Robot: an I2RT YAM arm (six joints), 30 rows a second.
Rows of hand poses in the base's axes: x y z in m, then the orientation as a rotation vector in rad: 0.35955, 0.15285, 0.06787, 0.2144, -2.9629, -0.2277; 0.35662, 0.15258, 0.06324, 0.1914, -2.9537, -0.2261; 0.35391, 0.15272, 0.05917, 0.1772, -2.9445, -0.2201; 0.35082, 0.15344, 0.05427, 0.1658, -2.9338, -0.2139; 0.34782, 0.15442, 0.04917, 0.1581, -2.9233, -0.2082; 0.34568, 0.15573, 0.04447, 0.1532, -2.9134, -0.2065; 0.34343, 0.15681, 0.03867, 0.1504, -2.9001, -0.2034; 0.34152, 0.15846, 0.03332, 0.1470, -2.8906, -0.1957; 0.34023, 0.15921, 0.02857, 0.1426, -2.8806, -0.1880; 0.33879, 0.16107, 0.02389, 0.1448, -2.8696, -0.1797; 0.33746, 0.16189, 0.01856, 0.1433, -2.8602, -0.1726; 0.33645, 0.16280, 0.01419, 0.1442, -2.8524, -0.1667
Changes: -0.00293, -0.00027, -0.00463, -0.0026, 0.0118, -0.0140; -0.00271, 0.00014, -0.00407, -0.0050, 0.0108, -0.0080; -0.00309, 0.00072, -0.00490, -0.0050, 0.0120, -0.0060; -0.00300, 0.00098, -0.00510, -0.0044, 0.0114, -0.0036; -0.00214, 0.00131, -0.00470, -0.0015, 0.0104, -0.0021; -0.00225, 0.00108, -0.00580, -0.0023, 0.0136, -0.0003; -0.00191, 0.00165, -0.00535, -0.0055, 0.0100, -0.0007; -0.00129, 0.00075, -0.00475, -0.0056, 0.0105, -0.0013; -0.00144, 0.00186, -0.00468, -0.0055, 0.0109, 0.0033; -0.00133, 0.00082, -0.00533, -0.0050, 0.0096, 0.0005; -0.00101, 0.00091, -0.00437, -0.0040, 0.0078, 0.0019
